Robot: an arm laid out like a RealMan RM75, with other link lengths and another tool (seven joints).
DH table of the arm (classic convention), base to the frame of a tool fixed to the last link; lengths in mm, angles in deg. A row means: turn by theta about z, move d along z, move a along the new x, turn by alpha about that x. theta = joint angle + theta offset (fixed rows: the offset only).
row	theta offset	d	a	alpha
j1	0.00	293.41	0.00	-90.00
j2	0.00	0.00	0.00	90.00
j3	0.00	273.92	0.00	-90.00
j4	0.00	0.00	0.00	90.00
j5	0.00	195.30	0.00	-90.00
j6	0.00	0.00	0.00	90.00
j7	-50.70	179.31	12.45	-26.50
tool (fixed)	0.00	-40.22	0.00	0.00
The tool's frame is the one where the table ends.
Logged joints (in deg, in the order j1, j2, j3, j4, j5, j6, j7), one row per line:
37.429 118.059 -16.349 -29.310 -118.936 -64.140 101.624
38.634 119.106 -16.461 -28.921 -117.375 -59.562 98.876
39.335 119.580 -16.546 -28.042 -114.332 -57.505 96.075
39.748 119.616 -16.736 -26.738 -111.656 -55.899 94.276
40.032 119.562 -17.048 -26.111 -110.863 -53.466 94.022
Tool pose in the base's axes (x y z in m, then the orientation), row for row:
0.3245 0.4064 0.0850 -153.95 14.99 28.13
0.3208 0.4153 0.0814 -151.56 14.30 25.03
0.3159 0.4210 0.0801 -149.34 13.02 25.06
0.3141 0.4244 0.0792 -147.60 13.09 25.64
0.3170 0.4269 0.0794 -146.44 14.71 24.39
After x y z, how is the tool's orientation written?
As a rotation vector, in degrees.
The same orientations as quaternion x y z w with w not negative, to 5 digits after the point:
-0.95994 0.09347 0.17540 0.19753
-0.95774 0.09036 0.15817 0.22259
-0.95337 0.08312 0.15998 0.24203
-0.94890 0.08415 0.16484 0.25560
-0.94633 0.09506 0.15761 0.26569

